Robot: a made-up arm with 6 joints. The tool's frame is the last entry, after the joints.
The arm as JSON. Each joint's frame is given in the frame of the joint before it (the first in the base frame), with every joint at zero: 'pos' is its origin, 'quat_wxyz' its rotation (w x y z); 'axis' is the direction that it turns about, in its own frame. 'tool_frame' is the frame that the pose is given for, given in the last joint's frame.
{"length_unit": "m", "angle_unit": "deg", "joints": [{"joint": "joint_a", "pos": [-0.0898, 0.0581, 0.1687], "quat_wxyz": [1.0, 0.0, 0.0, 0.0], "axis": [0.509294, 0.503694, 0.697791]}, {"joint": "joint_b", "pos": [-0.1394, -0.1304, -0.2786], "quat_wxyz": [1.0, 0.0, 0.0, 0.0], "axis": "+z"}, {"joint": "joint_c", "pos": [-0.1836, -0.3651, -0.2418], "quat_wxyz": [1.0, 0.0, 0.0, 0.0], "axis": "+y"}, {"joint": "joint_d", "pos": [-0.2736, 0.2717, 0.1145], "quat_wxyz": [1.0, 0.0, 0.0, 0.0], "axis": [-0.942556, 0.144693, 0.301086]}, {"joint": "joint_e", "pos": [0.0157, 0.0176, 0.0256], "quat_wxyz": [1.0, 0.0, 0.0, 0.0], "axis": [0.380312, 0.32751, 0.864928]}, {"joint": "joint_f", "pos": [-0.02, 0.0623, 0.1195], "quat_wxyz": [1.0, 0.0, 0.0, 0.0], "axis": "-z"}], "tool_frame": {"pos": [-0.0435, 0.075, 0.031], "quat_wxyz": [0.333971, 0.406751, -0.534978, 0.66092]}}
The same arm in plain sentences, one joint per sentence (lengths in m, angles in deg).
The arm has six revolute joints in a row. What follows holds with every joint at zero, and every direction is one of the base frame's.
The first joint sits 0.0898 m along -x and 0.0581 m along +y and 0.1687 m along +z from the base frame's origin and turns about the direction (0.509294, 0.503694, 0.697791).
The second joint sits 0.1394 m along -x and 0.1304 m along -y and 0.2786 m along -z from the first joint and turns about +z.
The third joint sits 0.1836 m along -x and 0.3651 m along -y and 0.2418 m along -z from the second joint and turns about +y.
The fourth joint sits 0.2736 m along -x and 0.2717 m along +y and 0.1145 m along +z from the third joint and turns about the direction (-0.942556, 0.144693, 0.301086).
The fifth joint sits 0.0157 m along +x and 0.0176 m along +y and 0.0256 m along +z from the fourth joint and turns about the direction (0.380312, 0.32751, 0.864928).
The sixth joint sits 0.0200 m along -x and 0.0623 m along +y and 0.1195 m along +z from the fifth joint and turns about -z.
The tool frame, which is the frame that the pose is given for, sits 0.0435 m along -x and 0.0750 m along +y and 0.0310 m along +z from the sixth joint; its axes are the base frame's turned by roll -77.48, pitch -63.51 and yaw 179.20 deg (as in URDF: about the fixed x, then y, then z).

